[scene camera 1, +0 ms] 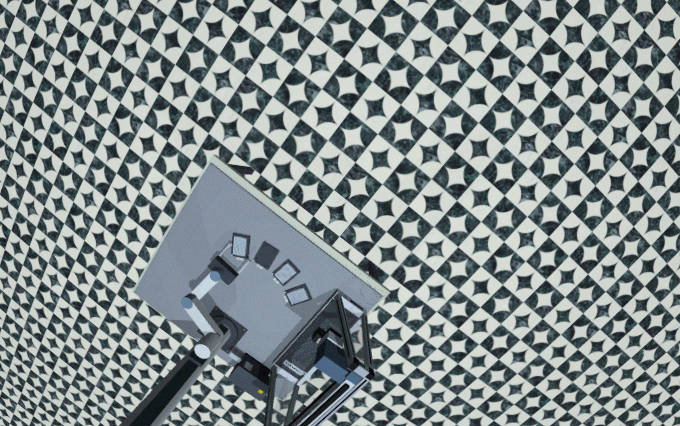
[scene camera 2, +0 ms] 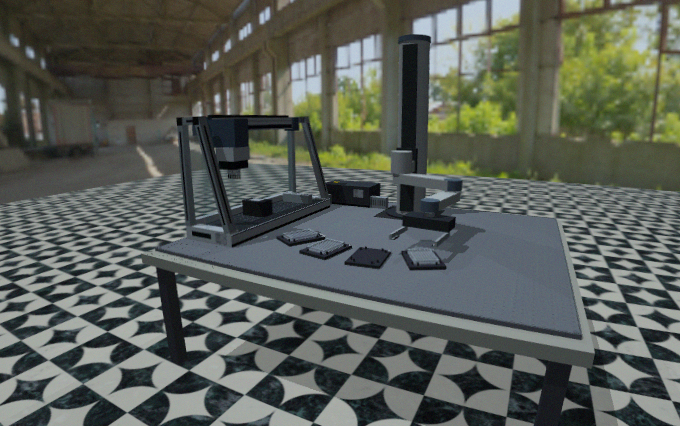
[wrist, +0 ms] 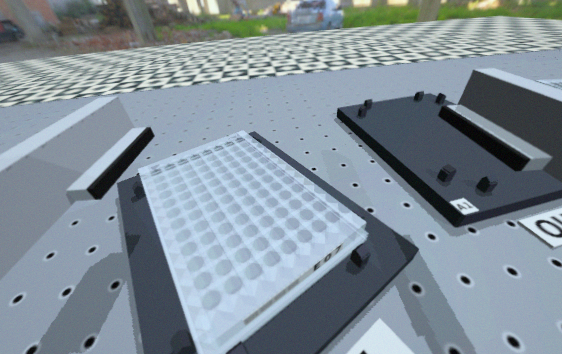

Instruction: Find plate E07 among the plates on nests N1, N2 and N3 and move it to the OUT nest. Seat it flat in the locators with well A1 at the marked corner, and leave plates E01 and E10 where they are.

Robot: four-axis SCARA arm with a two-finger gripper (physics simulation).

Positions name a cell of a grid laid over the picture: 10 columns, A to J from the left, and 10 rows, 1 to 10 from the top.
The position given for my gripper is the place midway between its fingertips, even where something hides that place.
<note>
My gripper (scene camera 2: G6) holds nothing. I also see an OUT nest (wrist: I6).
My gripper is seen too in the wrist view (wrist: F3).
</note>
